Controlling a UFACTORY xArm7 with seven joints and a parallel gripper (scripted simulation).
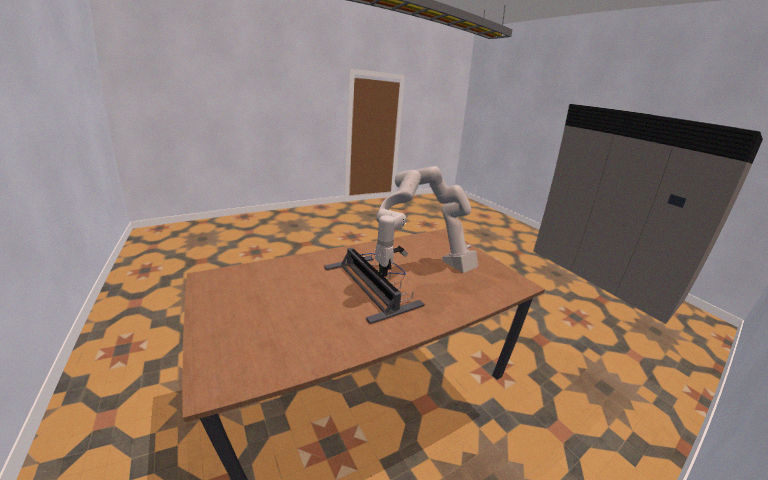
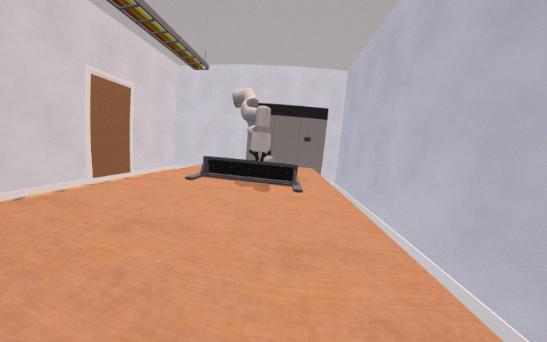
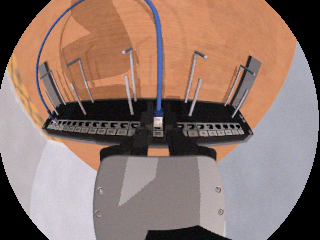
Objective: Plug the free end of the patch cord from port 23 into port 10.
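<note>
Now: hand 2 cm short of the patch cord plug and 1 cm above it.
</note>
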